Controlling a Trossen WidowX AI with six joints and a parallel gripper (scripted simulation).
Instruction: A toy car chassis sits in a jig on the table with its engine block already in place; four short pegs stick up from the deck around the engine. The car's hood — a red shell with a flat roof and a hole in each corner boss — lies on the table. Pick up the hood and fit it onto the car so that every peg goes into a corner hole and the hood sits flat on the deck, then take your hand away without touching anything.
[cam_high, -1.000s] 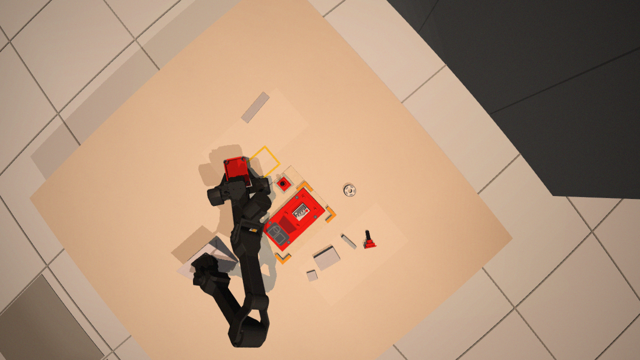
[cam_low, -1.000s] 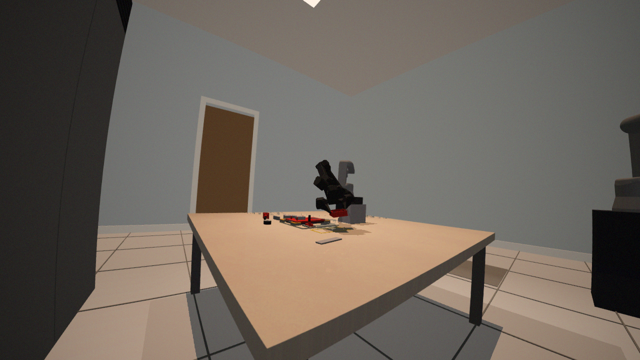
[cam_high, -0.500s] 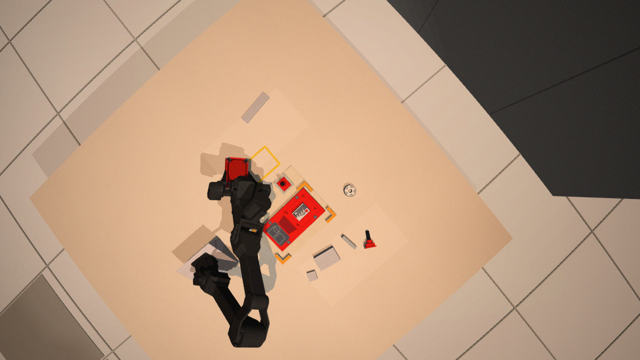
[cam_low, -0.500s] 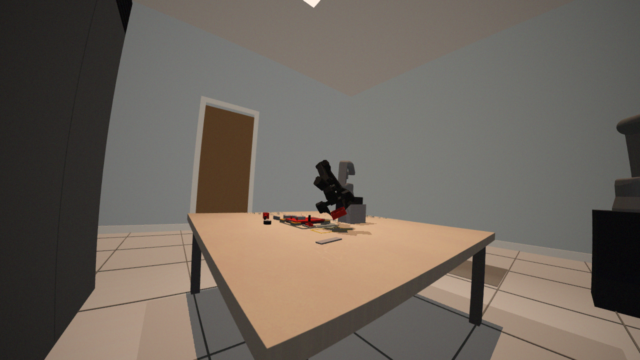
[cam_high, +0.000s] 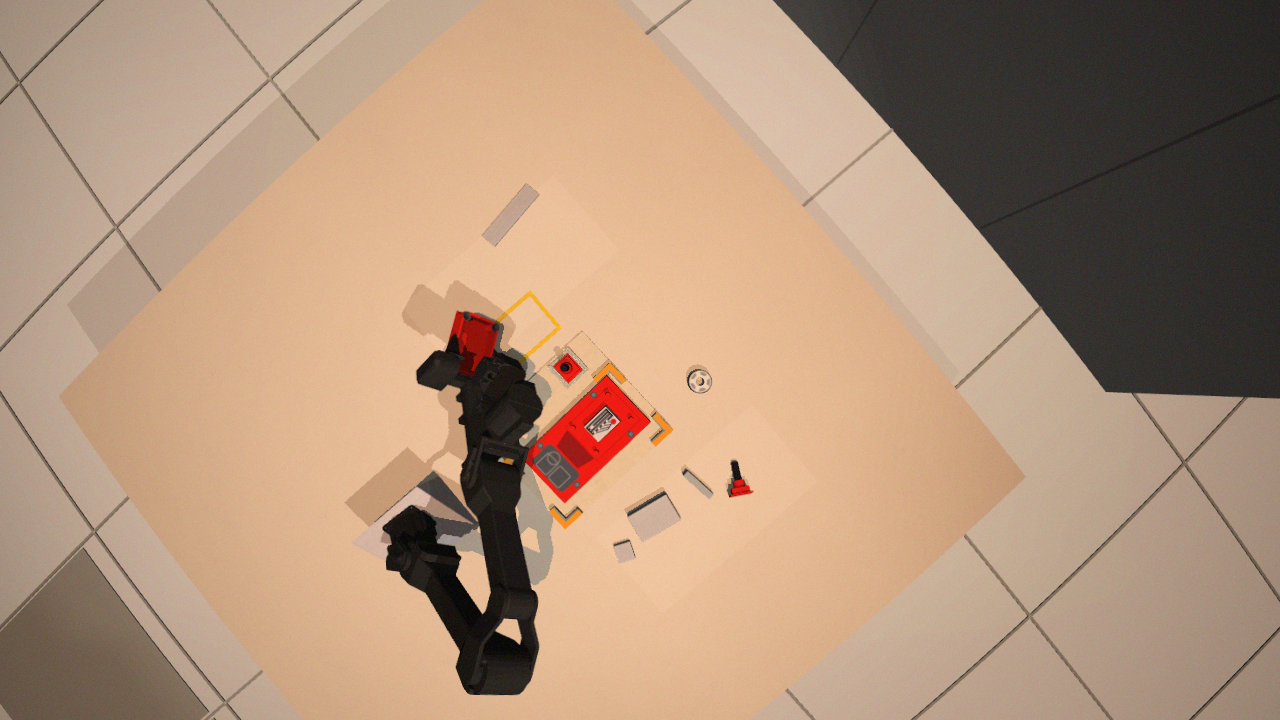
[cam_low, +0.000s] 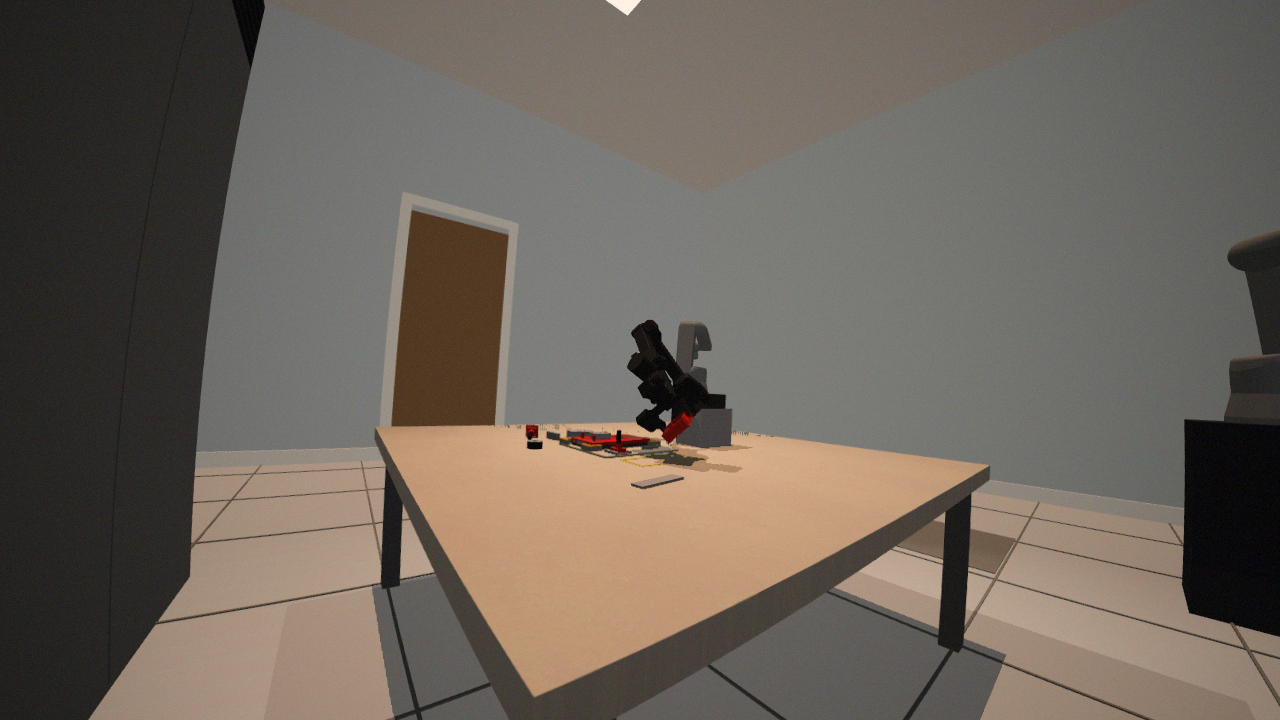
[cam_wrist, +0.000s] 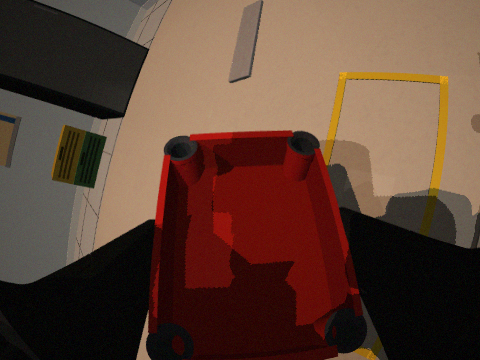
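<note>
The red hood is 10 mm behind my gripper tip. Round my gripper tip: grey engine block: 80 mm ahead, 220 mm to the right, 60 mm below; grey bar: 170 mm ahead, 150 mm to the left, 80 mm below.
</note>
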